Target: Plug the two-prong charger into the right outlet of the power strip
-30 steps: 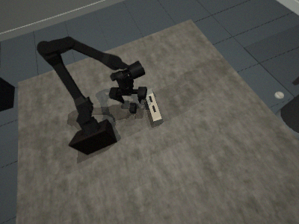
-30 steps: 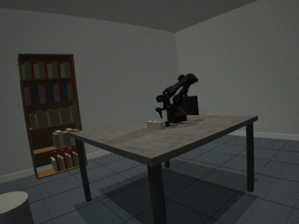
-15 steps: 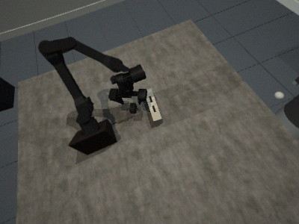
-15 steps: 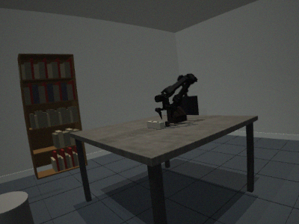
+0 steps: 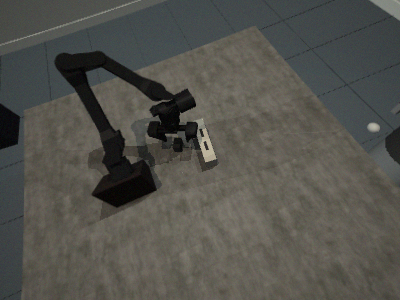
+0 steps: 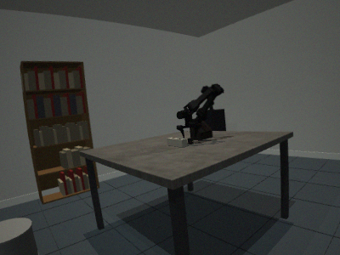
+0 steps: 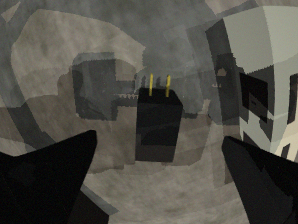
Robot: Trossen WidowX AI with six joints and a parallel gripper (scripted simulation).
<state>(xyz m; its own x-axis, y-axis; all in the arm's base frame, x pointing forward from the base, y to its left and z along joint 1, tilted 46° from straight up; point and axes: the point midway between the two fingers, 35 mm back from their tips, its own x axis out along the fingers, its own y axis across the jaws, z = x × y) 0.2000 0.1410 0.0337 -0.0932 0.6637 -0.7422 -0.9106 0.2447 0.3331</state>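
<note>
Now: the two-prong charger 3 cm below my gripper tip and 1 cm to the left of it.
</note>
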